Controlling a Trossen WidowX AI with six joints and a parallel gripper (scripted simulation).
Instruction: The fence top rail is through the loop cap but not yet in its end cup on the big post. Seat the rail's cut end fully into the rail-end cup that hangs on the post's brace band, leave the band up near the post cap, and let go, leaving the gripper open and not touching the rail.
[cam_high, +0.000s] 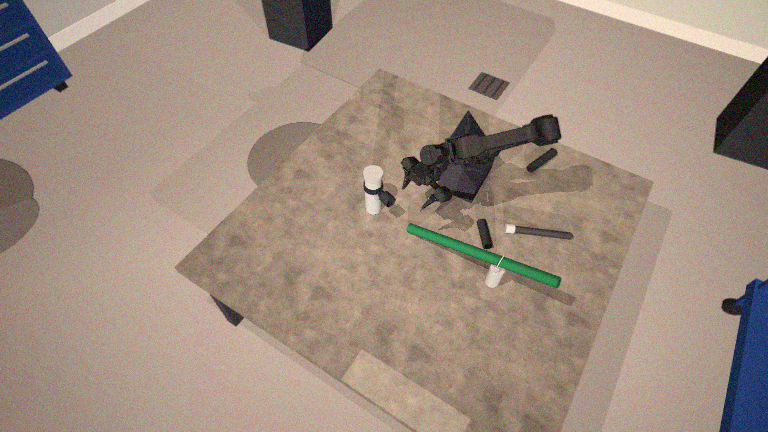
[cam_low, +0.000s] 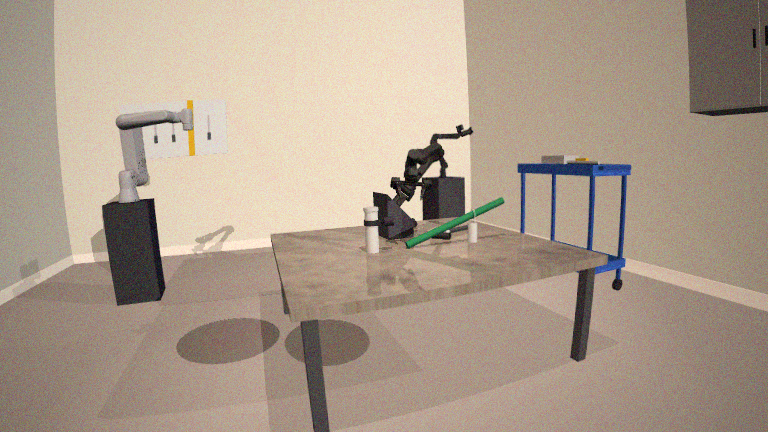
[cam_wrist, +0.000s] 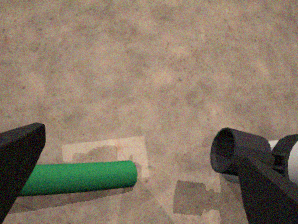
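Right now my gripper tip is 11 cm to the left of the dark rail-end cup, 9 cm above it and 3 cm past it. From my gripper tip the other things lie so: short dark cylinder (24 cm to the left, 21 cm below, 13 cm behind); small white post (33 cm to the left, 13 cm below, 3 cm ahead).
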